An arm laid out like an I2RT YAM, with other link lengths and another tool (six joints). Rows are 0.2 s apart.
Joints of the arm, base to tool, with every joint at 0 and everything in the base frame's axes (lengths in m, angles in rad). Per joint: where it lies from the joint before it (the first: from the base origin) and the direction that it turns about. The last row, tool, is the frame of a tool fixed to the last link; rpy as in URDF.
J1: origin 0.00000 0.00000 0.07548 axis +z
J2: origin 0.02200 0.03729 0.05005 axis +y
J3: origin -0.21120 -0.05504 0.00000 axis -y
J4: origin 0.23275 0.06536 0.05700 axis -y
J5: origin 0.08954 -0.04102 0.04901 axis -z
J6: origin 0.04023 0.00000 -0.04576 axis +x
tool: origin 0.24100 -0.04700 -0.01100 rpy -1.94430 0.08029 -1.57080
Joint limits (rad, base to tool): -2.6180..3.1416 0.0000..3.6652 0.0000..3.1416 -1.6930..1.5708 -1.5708..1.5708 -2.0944..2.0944
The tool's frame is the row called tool.
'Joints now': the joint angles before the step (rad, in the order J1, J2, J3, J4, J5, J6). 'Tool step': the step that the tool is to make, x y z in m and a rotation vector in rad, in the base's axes. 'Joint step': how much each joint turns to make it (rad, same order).
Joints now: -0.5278 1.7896 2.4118 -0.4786 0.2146 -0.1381
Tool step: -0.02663 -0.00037 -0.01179 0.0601 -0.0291 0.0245
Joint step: -0.0637 -0.1565 -0.1956 0.0181 -0.0786 0.0787
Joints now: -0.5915 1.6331 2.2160 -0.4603 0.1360 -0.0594
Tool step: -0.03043 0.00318 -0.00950 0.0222 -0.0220 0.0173
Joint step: -0.0707 -0.1714 -0.2179 0.0474 -0.0836 0.0416
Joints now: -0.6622 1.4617 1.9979 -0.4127 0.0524 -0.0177
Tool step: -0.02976 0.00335 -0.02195 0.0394 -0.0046 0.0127
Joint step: -0.0798 -0.1569 -0.1915 0.0123 -0.0882 0.0432
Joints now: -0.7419 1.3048 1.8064 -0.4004 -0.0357 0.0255
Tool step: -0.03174 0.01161 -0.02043 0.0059 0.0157 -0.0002
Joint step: -0.0644 -0.1711 -0.1849 -0.0015 -0.0646 -0.0007
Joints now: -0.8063 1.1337 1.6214 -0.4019 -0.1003 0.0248
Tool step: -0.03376 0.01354 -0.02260 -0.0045 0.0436 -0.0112
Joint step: -0.0724 -0.1626 -0.1398 -0.0526 -0.0635 -0.0314
